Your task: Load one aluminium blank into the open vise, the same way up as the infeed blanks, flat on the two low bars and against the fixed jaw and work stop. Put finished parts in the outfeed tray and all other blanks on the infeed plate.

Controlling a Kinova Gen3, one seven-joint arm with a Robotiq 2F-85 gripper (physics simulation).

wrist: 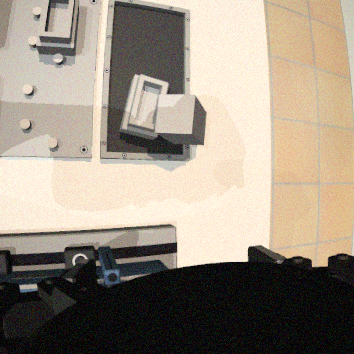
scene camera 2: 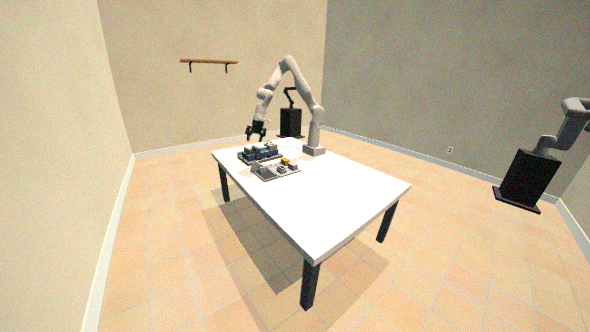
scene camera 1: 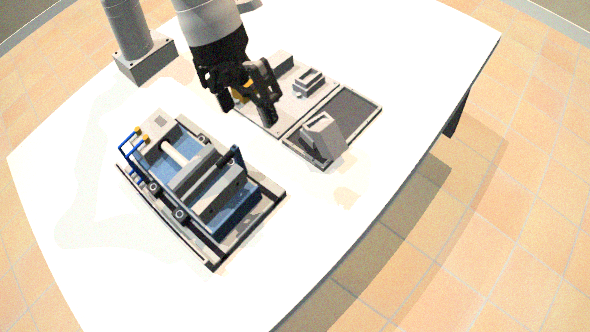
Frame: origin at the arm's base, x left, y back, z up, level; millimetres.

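Seen in the pictures: gripper, fingertip midpoint: (scene camera 2: 253, 141) (scene camera 1: 249, 116); arm's base, link origin: (scene camera 2: 312, 145) (scene camera 1: 138, 50).
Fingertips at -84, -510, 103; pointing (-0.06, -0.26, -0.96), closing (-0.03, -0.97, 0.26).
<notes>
Pixels of each thing's top centre, then the offset from my fingertips to it, as dx, dy, dz. "spot": a spot on its surface instead.
- pocketed grey part, top centre: (wrist: 148, 101) (scene camera 1: 318, 122) +125, -28, -125
- infeed plate, top centre: (wrist: 15, 65) (scene camera 1: 280, 89) (scene camera 2: 282, 167) +179, +106, -158
- orange block, top centre: (scene camera 1: 245, 80) (scene camera 2: 285, 159) +139, +159, -122
- blue vise, top centre: (scene camera 1: 175, 156) (scene camera 2: 259, 145) -92, +104, -67
- work stop, surface spot: (wrist: 110, 270) (scene camera 1: 235, 144) spot: -17, +29, -69
My gripper (scene camera 1: 248, 114) (scene camera 2: 255, 138) (wrist: 172, 270) is open and empty, high above the vise and infeed plate area. In the outfeed tray (scene camera 1: 361, 97) (wrist: 187, 60) sits a pocketed grey part (scene camera 1: 308, 141) (wrist: 145, 107). A plain grey blank (scene camera 1: 330, 140) (wrist: 178, 116) is tilted against it and overhangs the tray's rim. The infeed plate (scene camera 1: 287, 107) (wrist: 60, 112) bears a stepped, pocketed part (scene camera 1: 308, 82) (wrist: 60, 22), a plain grey blank (scene camera 1: 281, 62) and an orange block (scene camera 1: 243, 94) (scene camera 2: 285, 161), partly hidden by the fingers in scene camera 1. The blue vise (scene camera 1: 237, 202) shows no blank between its jaws.
The work stop (scene camera 1: 236, 155) (wrist: 110, 270), a blue post with a black rod, stands up beside the vise jaws. Blue handles (scene camera 1: 131, 145) rise at the vise's far end. Small pegs (wrist: 28, 90) stick up from the infeed plate. The arm's base (scene camera 1: 145, 60) stands behind the vise.
</notes>
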